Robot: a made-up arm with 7 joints.
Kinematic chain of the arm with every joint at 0, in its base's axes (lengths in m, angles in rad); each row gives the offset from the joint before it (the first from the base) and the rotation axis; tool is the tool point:
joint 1: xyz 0 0 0 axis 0 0.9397 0.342
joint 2: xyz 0 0 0 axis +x
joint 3: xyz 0 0 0 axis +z
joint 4: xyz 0.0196 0 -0.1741 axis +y
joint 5: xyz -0.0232 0 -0.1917 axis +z
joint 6: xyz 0 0 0 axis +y
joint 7: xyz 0 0 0 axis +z
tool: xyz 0 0 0
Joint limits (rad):
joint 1: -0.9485..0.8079
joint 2: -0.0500..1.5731
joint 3: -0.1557..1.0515
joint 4: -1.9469..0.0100
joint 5: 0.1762..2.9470
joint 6: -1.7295..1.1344
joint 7: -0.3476..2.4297
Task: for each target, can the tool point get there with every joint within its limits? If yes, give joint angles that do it. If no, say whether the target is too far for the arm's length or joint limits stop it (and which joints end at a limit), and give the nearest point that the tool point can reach.
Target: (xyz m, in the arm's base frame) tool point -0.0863 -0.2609 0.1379
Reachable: no: joint limits stop it (at a limit: joint 1, joint 2, joint 3, joint 4) | nearest point 0.2026 -0.1096 0.0726 | short by 0.333 m
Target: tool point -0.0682 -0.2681 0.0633
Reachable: no: joint limits stop it (at a limit: joint 1, joint 2, joint 3, joint 4) | nearest point 0.2026 -0.1096 0.0726 | short by 0.314 m
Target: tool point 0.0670 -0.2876 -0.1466
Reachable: no: joint limits stop it (at a limit: joint 2, joint 3) | nearest point 0.2076 -0.0396 -0.1443 | short by 0.285 m
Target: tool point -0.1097 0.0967 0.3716
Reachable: no: too far | nearest point -0.0379 0.1293 0.2144 | short by 0.176 m
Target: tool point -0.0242 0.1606 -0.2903
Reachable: yes | joints 0.6378 0.3630 0.2653 -1.1204 1.9416 -1.4035 0.2961
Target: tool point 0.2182 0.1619 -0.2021
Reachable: yes | joints -0.4151 0.1569 0.9507 -1.0422 2.6826 -0.1995 1.3274
